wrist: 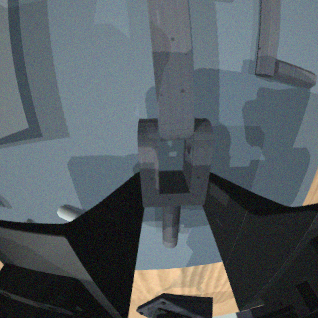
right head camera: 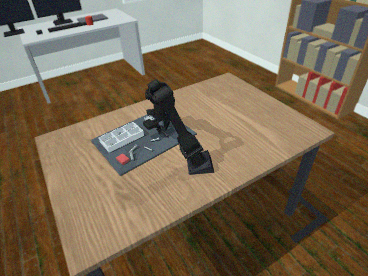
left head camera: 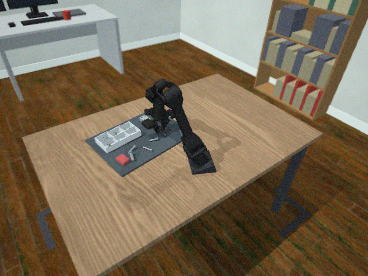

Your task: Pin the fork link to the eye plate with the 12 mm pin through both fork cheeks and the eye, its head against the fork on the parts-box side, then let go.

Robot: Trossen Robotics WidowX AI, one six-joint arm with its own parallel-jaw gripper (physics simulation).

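Frame: origin at the arm's base, x left, y back, z up, level; centimetres.
Seen in the pictures: gripper, between the fingertips: (wrist: 170,176) (right head camera: 162,131) (left head camera: 159,131); arm's base, origin of its link: (wrist: 170,317) (right head camera: 198,161) (left head camera: 200,161).
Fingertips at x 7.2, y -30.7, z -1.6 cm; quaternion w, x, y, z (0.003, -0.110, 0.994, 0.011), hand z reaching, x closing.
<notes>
Pixels of each thing's middle, then the offset from my fingertips to it. "spot": a spot on its surface instead. Level surfaces: height alone.
- grey fork link, middle of its body: (wrist: 171,196) dz +0.9, dx -0.2, dy +0.9 cm
- fork's round shank, a spot on its surface: (wrist: 170,227) spot: dz +1.5, dx -0.6, dy +3.1 cm
- white parts box, middle of its body: (left head camera: 118,136) (right head camera: 121,136) dz +1.5, dx +21.6, dy -4.2 cm
- dark mat, height of its surface: dz -0.2 cm
- red block, middle of its body: (left head camera: 122,159) (right head camera: 122,159) dz +0.6, dx +25.0, dy +12.6 cm
- grey L-shaped part, a spot on its surface: (wrist: 268,40) spot: dz +0.7, dx -3.3, dy -9.1 cm
My gripper (left head camera: 161,132) (right head camera: 162,131) (wrist: 170,176) is shut on the grey fork link (wrist: 199,172), one finger against the outside of each cheek. The fork's round shank (wrist: 170,227) points toward the bottom of the wrist view. The end of a long grey plate (wrist: 175,95), apparently the eye plate, reaches between the two cheeks from above in that view. Whether the eye and cheek holes line up is hidden. A light, round-ended pin-like piece (wrist: 67,212) lies left of the left finger. Small pins (left head camera: 147,148) (right head camera: 148,148) lie on the mat; their sizes cannot be told.
The white parts box (left head camera: 125,143) (right head camera: 122,141) stands on the dark mat (left head camera: 142,157) (right head camera: 140,157). A red block (left head camera: 122,159) (right head camera: 122,158) and grey angled pieces (left head camera: 132,152) (right head camera: 133,152) lie near the mat's front corner. A grey L-shaped part (wrist: 268,40) shows upper right in the wrist view.
</notes>
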